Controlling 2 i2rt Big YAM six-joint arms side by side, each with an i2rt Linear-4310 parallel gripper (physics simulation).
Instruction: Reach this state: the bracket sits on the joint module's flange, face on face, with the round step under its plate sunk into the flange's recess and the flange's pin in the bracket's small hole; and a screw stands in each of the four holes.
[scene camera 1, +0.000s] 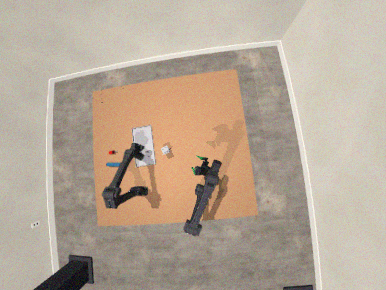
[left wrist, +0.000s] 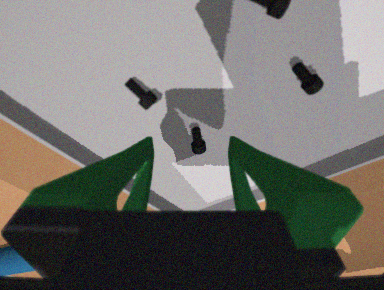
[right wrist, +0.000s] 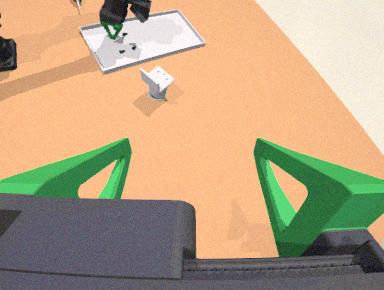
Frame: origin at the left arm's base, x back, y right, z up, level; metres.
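Seen in the pictures: left gripper, fingertip midpoint: (scene camera 1: 141, 156) (left wrist: 191, 145) (right wrist: 114, 34); right gripper, fingertip midpoint: (scene camera 1: 194, 161) (right wrist: 192, 144); left arm's base, link origin: (scene camera 1: 142, 190) (right wrist: 1, 57); right arm's base, link origin: (scene camera 1: 201, 189).
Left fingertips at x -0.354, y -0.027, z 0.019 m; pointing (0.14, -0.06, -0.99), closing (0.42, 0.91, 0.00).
Offsets run from my left fingertips to a thing's top centre. "spot": to the spot under its first point. Level surfaces: height alone.
The white bracket (scene camera 1: 166, 149) (right wrist: 161, 76) sits on the small light joint module @[dx -0.082, dy +0.266, dz +0.045 m] (right wrist: 157, 94); small dark dots show on its plate, and the seating between them is too small to judge. Black screws lie on the white tray @[dx -0.116, dy +0.007, dz -0.003 m] (scene camera 1: 152, 159) (right wrist: 155, 59): one screw @[dx +0.007, dy +0.002, dz -0.004 m] (left wrist: 198, 145) is just beyond and between the left fingertips, another screw @[dx -0.040, dy -0.013, dz -0.004 m] (left wrist: 143, 94) is left, another screw @[dx -0.011, dy +0.073, dz -0.004 m] (left wrist: 307, 79) right, and another screw @[spot: dx -0.053, dy +0.063, dz -0.005 m] (left wrist: 276, 7) at the top edge. My left gripper (left wrist: 191, 145) (right wrist: 114, 34) is partly open and empty, low over the tray. My right gripper (scene camera 1: 197, 163) (right wrist: 192, 144) is wide open and empty, away from the bracket.
A blue-handled tool @[spot: dx +0.100, dy -0.300, dz +0.020 m] (scene camera 1: 113, 164) (left wrist: 15, 260) and a small red object @[dx -0.031, dy -0.326, dz +0.015 m] (scene camera 1: 113, 152) lie left of the tray on the orange mat @[dz -0.019 m] (scene camera 1: 175, 100). The tray has a raised rim. The bracket stands between the tray and the right gripper.
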